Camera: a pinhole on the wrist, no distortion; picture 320 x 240 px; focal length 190.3 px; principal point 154.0 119.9 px. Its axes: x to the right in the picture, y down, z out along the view. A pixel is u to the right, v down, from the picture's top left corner.
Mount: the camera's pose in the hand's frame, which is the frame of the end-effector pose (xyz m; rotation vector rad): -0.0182 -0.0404 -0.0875 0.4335 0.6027 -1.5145
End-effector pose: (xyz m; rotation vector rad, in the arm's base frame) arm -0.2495 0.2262 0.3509 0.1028 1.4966 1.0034
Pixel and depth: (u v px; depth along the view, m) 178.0 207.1 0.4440
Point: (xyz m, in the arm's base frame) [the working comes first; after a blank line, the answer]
In the camera's frame: 0.0560 0.2035 0.4440

0.0425 0.2500 -0.0103
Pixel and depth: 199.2 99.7 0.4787
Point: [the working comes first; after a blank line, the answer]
In the camera's frame: 0.1137 -0.0508 0.4787

0.1506 0.0631 0.1398
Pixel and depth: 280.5 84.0 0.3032
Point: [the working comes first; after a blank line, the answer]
In the camera's frame: 0.2015 -0.0572 0.3032

-0.0229 -0.0275 0.1560
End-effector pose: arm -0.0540 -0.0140 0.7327 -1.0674 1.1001 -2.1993
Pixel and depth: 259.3 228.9 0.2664
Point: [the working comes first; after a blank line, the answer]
In the camera's frame: 0.1474 0.1526 0.2664

-0.1503 0.0577 1.0632
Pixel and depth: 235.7 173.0 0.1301
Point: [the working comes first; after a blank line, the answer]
In the camera's frame: 0.0559 0.0363 0.1301

-0.0986 0.0719 0.8693
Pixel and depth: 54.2 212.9 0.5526
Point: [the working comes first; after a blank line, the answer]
In the camera's frame: -0.2898 0.2701 0.5526

0.1470 -0.3733 1.1760
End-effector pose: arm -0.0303 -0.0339 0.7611 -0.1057 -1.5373 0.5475
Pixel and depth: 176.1 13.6 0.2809
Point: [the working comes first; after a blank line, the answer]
In the camera's frame: 0.0326 -0.1569 0.2809

-0.0798 -0.3404 0.7295
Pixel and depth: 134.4 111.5 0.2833
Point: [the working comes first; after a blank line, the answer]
In the camera's frame: -0.0292 -0.0125 0.2833

-0.1264 -0.2439 0.8444
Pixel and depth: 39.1 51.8 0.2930
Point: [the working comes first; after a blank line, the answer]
In the camera's frame: -0.1769 -0.1049 0.2930

-0.2538 -0.2120 0.7295
